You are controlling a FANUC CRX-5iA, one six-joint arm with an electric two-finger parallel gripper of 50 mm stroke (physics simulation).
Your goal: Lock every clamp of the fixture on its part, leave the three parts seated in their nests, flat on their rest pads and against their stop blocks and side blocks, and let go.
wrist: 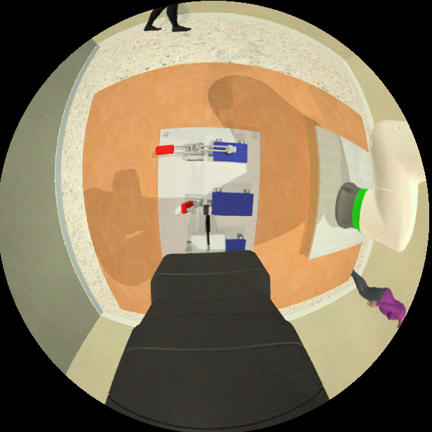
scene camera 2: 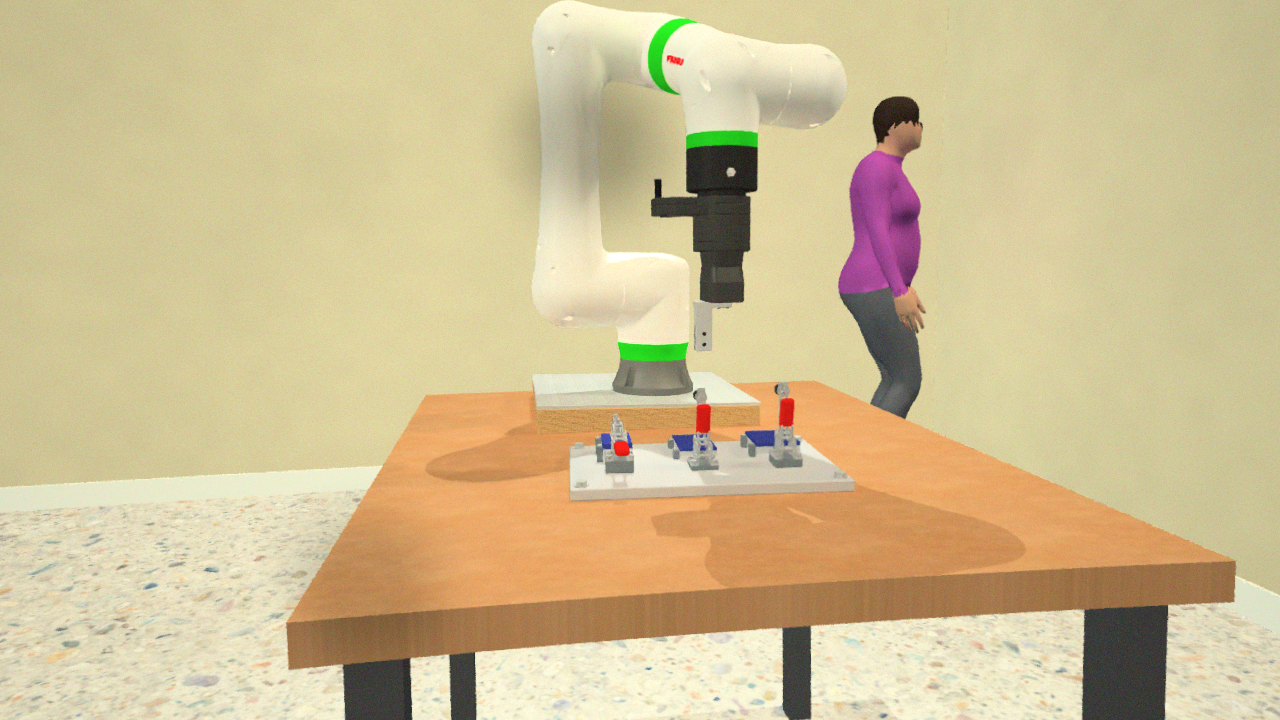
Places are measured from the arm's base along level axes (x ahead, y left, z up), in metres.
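Pixels of known places: gripper, between the fingertips: (scene camera 2: 703, 350); arm's base, origin of its link: (scene camera 2: 652, 389).
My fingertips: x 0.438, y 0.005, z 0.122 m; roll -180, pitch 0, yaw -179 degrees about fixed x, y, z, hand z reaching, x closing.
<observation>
Ahead of a thing's pixels: the offset from my fingertips to its top centre. "spot": to the spot under its first point. Level surfaces: height alone.
The fixture plate {spot: dz -0.151, dx +0.087, dy -0.070 m} (scene camera 2: 662, 480) (wrist: 172, 180) bears three blue parts. The first blue part {dz -0.124, dx -0.048, dy -0.113 m} (scene camera 2: 605, 439) (wrist: 240, 156) has a clamp (wrist: 195, 150) folded down, its arm reaching over the part and its red handle {spot: dz -0.105, dx +0.100, dy -0.122 m} (scene camera 2: 621, 448) (wrist: 164, 149) low. The middle clamp {spot: dz -0.114, dx +0.023, dy -0.003 m} (scene camera 2: 703, 438) (wrist: 196, 202) stands upright, its arm raised off the middle blue part {dz -0.135, dx -0.053, dy -0.003 m} (scene camera 2: 687, 442) (wrist: 232, 204). The third clamp {spot: dz -0.113, dx +0.040, dy +0.101 m} (scene camera 2: 785, 437) also stands upright, beside the third blue part {dz -0.130, dx -0.042, dy +0.107 m} (scene camera 2: 760, 437) (wrist: 235, 244); the gripper partly hides this nest in the wrist view. My gripper (scene camera 2: 703, 347) (wrist: 208, 223) is shut and empty, above the fixture. Exact seating is too small to tell.
The robot base stands on a raised block (scene camera 2: 644, 419) (wrist: 312, 200) behind the fixture on the wooden table {dz -0.166 m} (scene camera 2: 501, 555) (wrist: 285, 165). A person in purple (scene camera 2: 886, 223) (wrist: 392, 304) stands beyond the table. Another person's legs (wrist: 172, 17) show at the top of the wrist view.
</observation>
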